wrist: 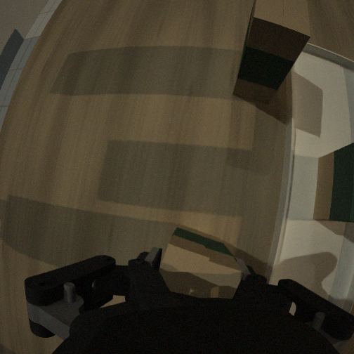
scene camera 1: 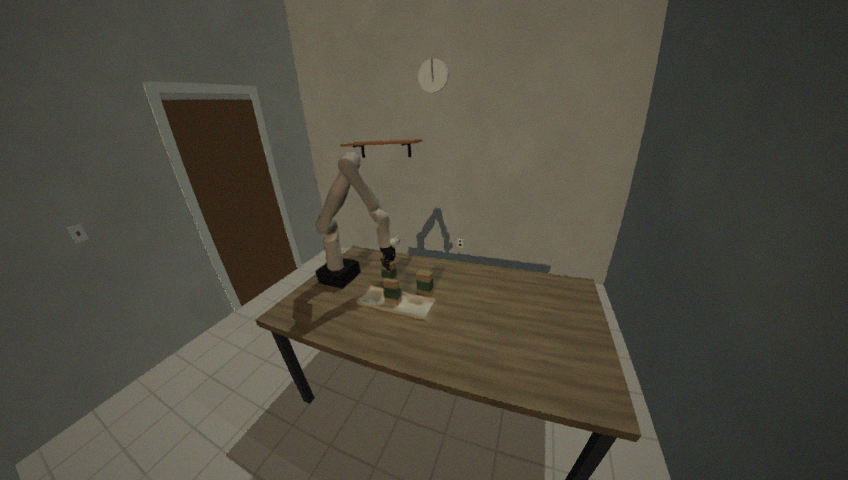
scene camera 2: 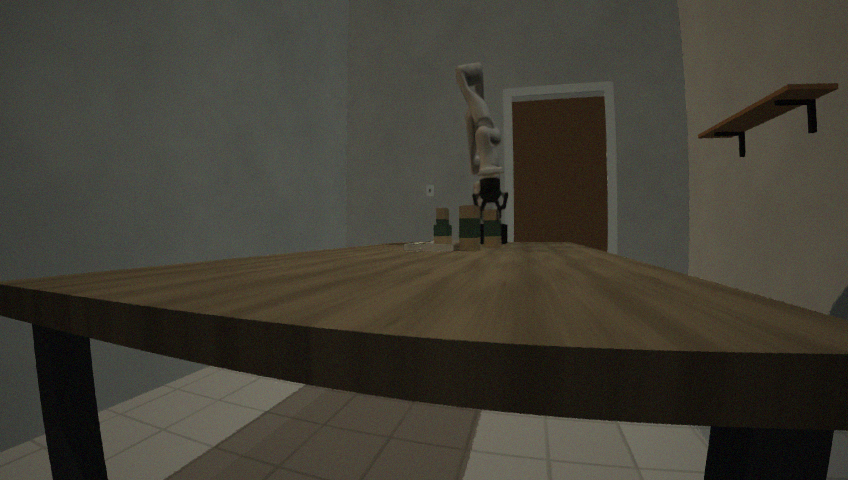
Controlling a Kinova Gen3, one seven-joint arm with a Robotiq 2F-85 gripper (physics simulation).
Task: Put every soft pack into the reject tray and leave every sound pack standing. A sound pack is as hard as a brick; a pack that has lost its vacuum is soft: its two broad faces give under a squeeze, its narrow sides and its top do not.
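Pixels of known places: gripper, fingertip midpoint: [scene camera 1: 391,268] [scene camera 2: 490,220]; arm's base, link origin: [scene camera 1: 336,267] [scene camera 2: 482,224].
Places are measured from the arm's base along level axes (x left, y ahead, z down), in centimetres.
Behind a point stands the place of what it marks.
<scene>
Three tan packs with dark green bands show. My gripper [scene camera 1: 388,265] @(z -0.9, x 1.0, y 35.4 cm) [scene camera 2: 491,212] @(z -0.9, x 1.0, y 35.4 cm) [wrist: 194,265] points down, its fingers partly closed on the rear pack [scene camera 1: 388,273] @(z 1.3, x -0.8, y 34.0 cm) [scene camera 2: 492,229] @(z 2.4, x 1.4, y 37.2 cm) [wrist: 205,267], which stands on the table. In the wrist view one fingertip is against each side of its top; the lower part is hidden. A second pack [scene camera 1: 424,283] @(z 0.0, x -10.0, y 57.4 cm) [scene camera 2: 469,228] @(z 2.1, x -7.6, y 61.0 cm) [wrist: 267,62] stands outside the tray, apart from the gripper. A third pack [scene camera 1: 392,293] @(z 1.1, x -19.3, y 42.3 cm) [scene camera 2: 442,232] @(z 3.4, x -16.8, y 45.2 cm) [wrist: 344,185] is upright in the white reject tray [scene camera 1: 417,308] @(z 8.7, x -20.3, y 55.3 cm) [wrist: 287,200].
The wooden table [scene camera 1: 505,333] @(z 9.0, x -32.1, y 98.6 cm) [scene camera 2: 416,297] @(z 9.0, x -14.2, y 136.5 cm) [wrist: 175,120] carries the arm's black base [scene camera 1: 338,273] @(z 0.1, x -6.5, y 4.7 cm) at its back left. The tray's raised rim runs close beside the pack at the gripper. A wall shelf [scene camera 1: 380,142] [scene camera 2: 773,107] is mounted above, behind the table.
</scene>
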